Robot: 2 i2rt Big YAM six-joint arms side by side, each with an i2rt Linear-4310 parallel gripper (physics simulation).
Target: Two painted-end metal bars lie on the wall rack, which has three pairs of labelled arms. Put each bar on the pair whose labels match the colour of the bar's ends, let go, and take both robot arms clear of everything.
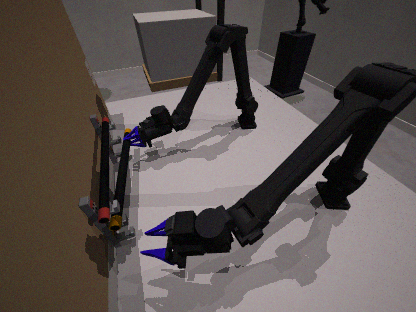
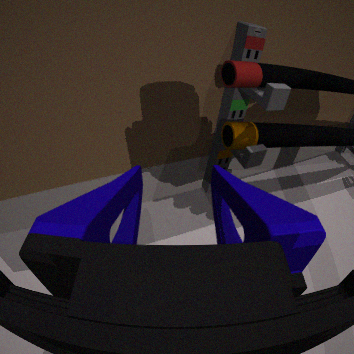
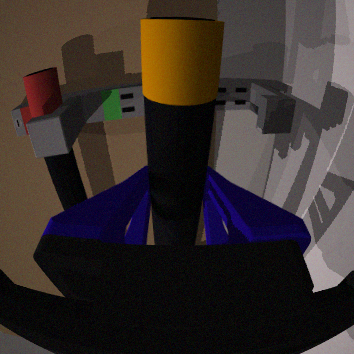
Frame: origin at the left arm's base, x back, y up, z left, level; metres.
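Where they show: left gripper, fingertip midpoint: (image 1: 143, 243) (image 2: 176, 174); right gripper, fingertip midpoint: (image 1: 125, 142) (image 3: 176, 174); left arm's base, link origin: (image 1: 331, 195); right arm's base, link origin: (image 1: 246, 123).
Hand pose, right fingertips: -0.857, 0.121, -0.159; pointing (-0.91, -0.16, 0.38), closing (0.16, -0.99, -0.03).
Observation:
Things, the pixels of their centre, and the offset from my right fingertips, as dx, dy, dz. "spot": a spot on its surface instead. Level surfaces: height alone.
- red-ended bar, body centre: (image 3: 107, 276) (image 2: 347, 85) (image 1: 104, 157) +0.028, +0.087, +0.184
- wall rack, surface spot: (image 2: 250, 31) (image 1: 89, 203) spot: +0.098, +0.127, +0.386
- orange-ended bar, body centre: (image 3: 172, 288) (image 2: 347, 136) (image 1: 123, 167) +0.054, +0.007, +0.155
- white table top, surface height: dy -0.121
The red-ended bar (image 1: 105, 170) (image 2: 242, 74) (image 3: 42, 92) lies on the top, red-labelled arms of the wall rack (image 1: 86, 204) (image 2: 250, 31) (image 3: 132, 102). The orange-ended bar (image 1: 121, 175) (image 2: 300, 135) (image 3: 182, 62) is below it. My right gripper (image 1: 128, 138) (image 3: 176, 174) is shut on this bar near its far end, which stands out in front of the rack. Its near end is just over the lowest, orange-labelled arm (image 2: 252, 156); whether they touch is unclear. My left gripper (image 1: 144, 243) (image 2: 176, 174) is part open and empty, apart from the rack's near end.
The green label (image 2: 239, 105) (image 3: 111, 105) is between the red and orange ones. The brown wall (image 1: 40, 150) stands behind the rack. A white table top (image 1: 210, 185) lies under both arms. A grey box (image 1: 175, 47) and a black plinth (image 1: 292, 60) stand at the back.

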